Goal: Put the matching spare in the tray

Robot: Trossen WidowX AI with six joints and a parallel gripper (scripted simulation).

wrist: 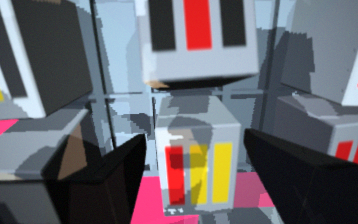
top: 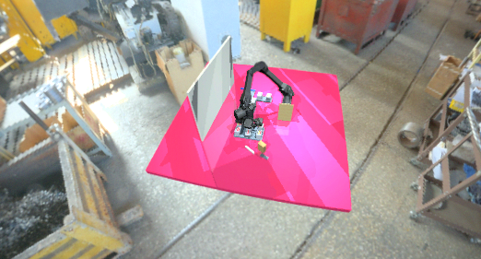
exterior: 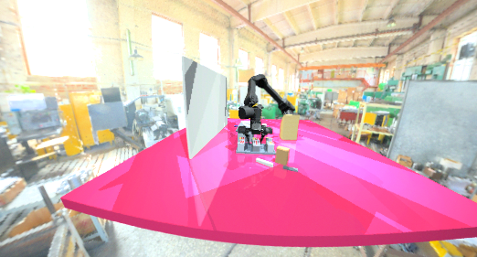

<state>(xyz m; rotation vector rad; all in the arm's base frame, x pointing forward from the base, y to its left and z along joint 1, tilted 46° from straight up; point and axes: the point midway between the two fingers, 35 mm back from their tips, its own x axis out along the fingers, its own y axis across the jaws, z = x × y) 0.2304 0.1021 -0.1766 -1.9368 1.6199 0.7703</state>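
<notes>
My gripper tip is 3 cm to the right of the grey rack, 1 cm past it and 1 cm above it. Also, from my gripper tip: brown block: 14 cm to the left, 13 cm behind, 2 cm above; then thin bar: 17 cm to the left, 5 cm behind, 1 cm below; then grey mounted unit: 15 cm to the right, 7 cm ahead, 3 cm above.
</notes>
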